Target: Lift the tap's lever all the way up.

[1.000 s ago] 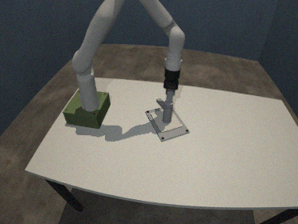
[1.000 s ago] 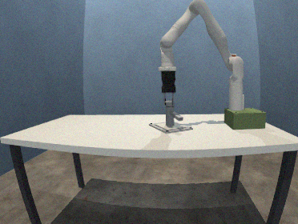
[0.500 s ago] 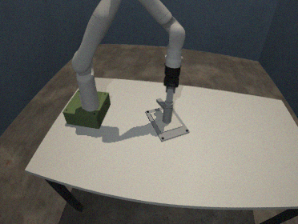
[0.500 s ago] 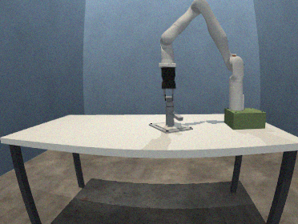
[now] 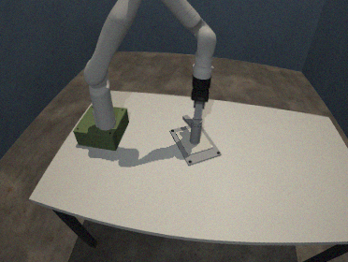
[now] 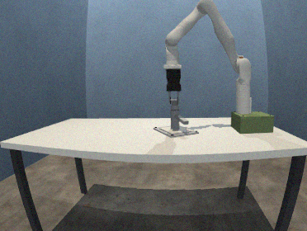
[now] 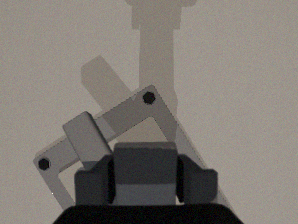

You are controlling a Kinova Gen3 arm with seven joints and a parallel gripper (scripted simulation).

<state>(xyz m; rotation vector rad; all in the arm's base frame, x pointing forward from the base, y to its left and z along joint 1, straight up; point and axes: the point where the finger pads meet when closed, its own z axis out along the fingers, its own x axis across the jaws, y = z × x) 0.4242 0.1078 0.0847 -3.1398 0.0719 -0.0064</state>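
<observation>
Right now my hand is 30 mm to the left of the lever and 10 mm above it. From my hand the other things lie so: plate 170 mm below, 70 mm to the right; then grey tap 60 mm below, 50 mm to the right, 20 mm behind.
</observation>
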